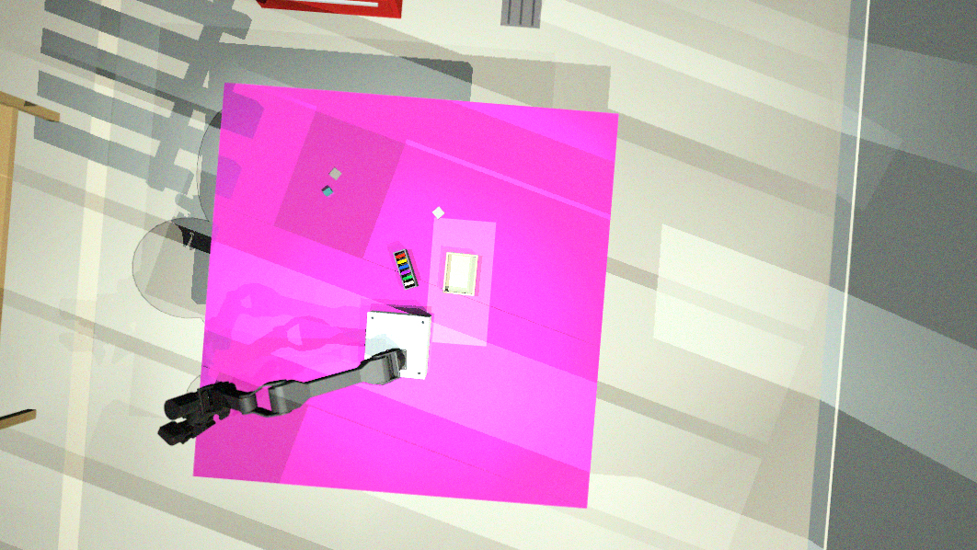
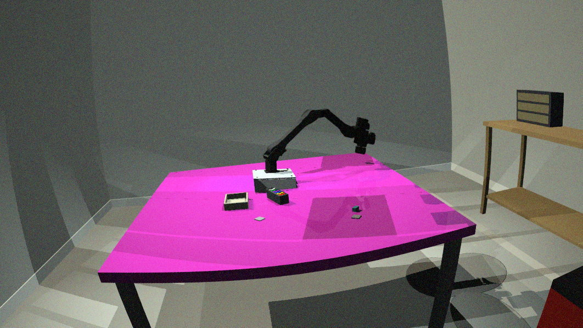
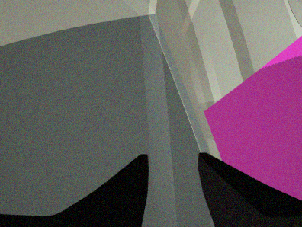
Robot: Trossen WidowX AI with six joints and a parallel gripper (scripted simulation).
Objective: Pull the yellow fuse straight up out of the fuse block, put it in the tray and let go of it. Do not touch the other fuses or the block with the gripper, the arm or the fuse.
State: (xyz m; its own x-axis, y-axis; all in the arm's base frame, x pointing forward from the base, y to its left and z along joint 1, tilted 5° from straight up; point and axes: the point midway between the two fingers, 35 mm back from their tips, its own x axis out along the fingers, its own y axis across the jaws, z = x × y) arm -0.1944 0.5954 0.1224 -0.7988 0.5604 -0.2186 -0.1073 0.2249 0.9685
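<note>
The yellow fuse lies 640 mm to the right of my gripper tip, 530 mm ahead of it and 90 mm below it. From my gripper tip the other things lie so: cyan cube: 760 mm ahead, 390 mm to the right, 110 mm below; tray: 820 mm to the right, 490 mm ahead, 110 mm below.
</note>
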